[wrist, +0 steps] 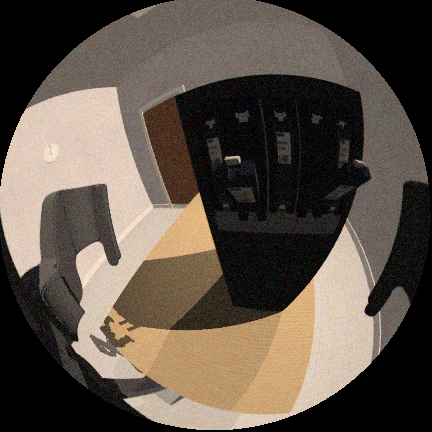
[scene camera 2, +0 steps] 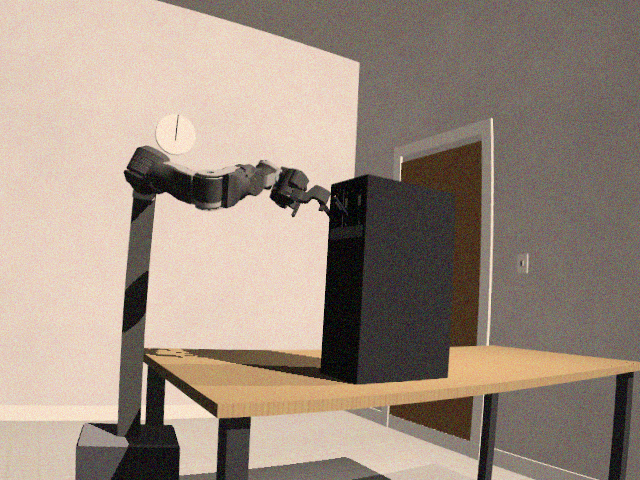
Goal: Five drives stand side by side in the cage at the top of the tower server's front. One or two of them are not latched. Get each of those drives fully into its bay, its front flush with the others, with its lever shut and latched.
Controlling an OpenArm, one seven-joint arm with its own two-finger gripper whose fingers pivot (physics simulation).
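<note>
The black tower server (scene camera 2: 408, 289) (wrist: 260, 270) stands upright with five drives side by side near its top. In the wrist view, the levers of the second drive from the left (wrist: 242, 176) and the fourth (wrist: 347, 185) stand swung out from the front, with pale tips. The first drive (wrist: 214, 151), third drive (wrist: 283, 147) and fifth drive (wrist: 343, 152) have upright levers that look shut. How far the second and fourth drives stick out is too dark to tell. My gripper (scene camera 2: 311, 211) (wrist: 216, 245) is open and empty, its fingers wide apart, close before the tower's upper front.
The tower stands on a wooden table (scene camera 2: 527, 359) (wrist: 250, 372). The arm's post (scene camera 2: 135, 289) rises beside the table's left end. A brown door (scene camera 2: 466, 248) (wrist: 172, 155) is behind the tower, and a round clock (scene camera 2: 175, 134) (wrist: 51, 152) hangs on the pale wall.
</note>
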